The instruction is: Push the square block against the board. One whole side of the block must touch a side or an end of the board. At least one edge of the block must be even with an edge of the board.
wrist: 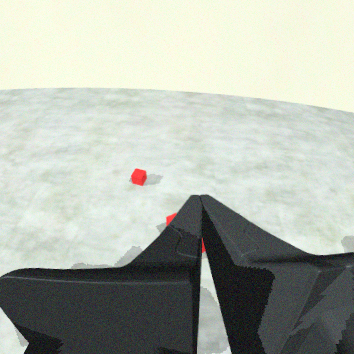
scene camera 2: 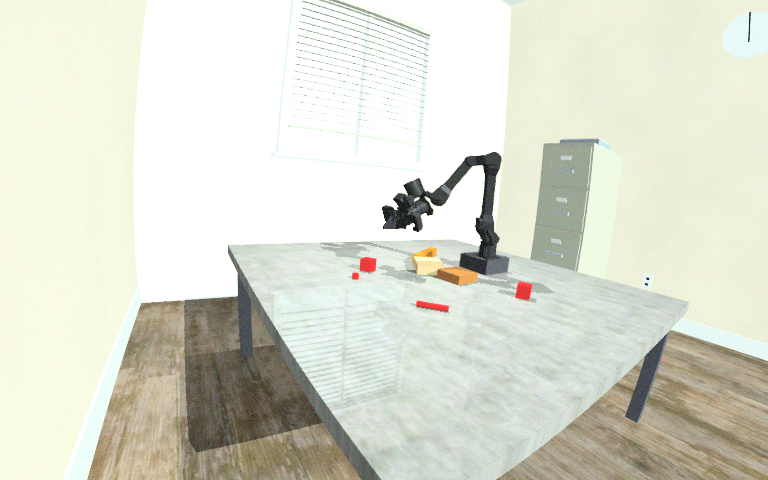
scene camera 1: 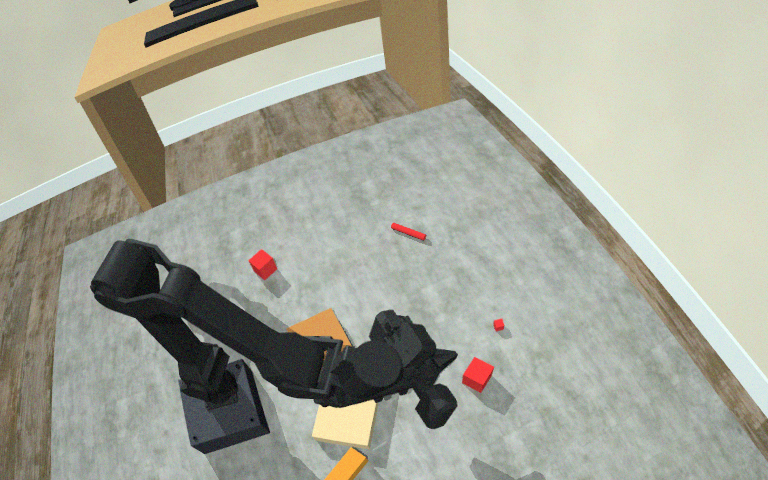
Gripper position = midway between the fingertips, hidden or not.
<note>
The gripper [scene camera 1: 455,354] is shut and holds nothing. Also in view: a pale board [scene camera 1: 353,426]. A square block [scene camera 1: 325,323] rests on the table.
The gripper also shows in the wrist view [wrist: 198,202] and in scene camera 2 [scene camera 2: 383,227]. The wrist view does not show the pale board: it is out of frame. The wrist view misses the square block: it is out of frame.
</note>
